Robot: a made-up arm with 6 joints.
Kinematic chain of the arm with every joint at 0, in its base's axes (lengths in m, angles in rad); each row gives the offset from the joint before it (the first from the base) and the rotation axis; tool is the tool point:
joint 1: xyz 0 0 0.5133 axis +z
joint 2: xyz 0 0 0 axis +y
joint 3: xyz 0 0 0.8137 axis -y
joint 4: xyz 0 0 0 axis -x
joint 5: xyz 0.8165 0 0 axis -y
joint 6: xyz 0 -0.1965 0 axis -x
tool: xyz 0 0 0
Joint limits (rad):
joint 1: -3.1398..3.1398
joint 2: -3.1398..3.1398
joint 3: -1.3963..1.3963
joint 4: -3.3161..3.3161
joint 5: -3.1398..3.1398
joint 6: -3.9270..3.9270
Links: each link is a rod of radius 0.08 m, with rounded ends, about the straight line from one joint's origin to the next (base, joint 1, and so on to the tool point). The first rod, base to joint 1, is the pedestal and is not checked.
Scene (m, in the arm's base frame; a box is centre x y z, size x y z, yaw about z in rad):
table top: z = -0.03
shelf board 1: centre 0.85 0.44 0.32 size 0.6 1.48 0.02 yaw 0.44
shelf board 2: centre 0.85 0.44 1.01 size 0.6 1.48 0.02 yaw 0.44
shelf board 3: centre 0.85 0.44 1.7 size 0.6 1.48 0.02 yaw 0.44
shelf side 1: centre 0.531 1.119 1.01 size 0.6 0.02 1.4 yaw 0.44
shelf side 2: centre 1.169 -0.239 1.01 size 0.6 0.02 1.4 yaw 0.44
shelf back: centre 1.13 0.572 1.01 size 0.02 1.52 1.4 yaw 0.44
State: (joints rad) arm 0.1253 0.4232 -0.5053 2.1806 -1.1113 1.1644
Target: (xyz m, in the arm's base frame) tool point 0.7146 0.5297 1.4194
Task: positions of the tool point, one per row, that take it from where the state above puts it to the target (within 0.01 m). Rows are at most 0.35 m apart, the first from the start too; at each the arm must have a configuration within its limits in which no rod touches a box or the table.
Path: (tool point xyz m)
1: 0.7778 0.1082 0.7307
2: 0.6035 0.0276 0.7310
3: 0.4225 -0.0086 0.6979
4: 0.5012 0.1177 0.9132
5: 0.4494 0.2574 1.1654
6: 0.2755 0.3230 1.4194
7: 0.4866 0.4296 1.4533
8: 0.7146 0.5297 1.4194

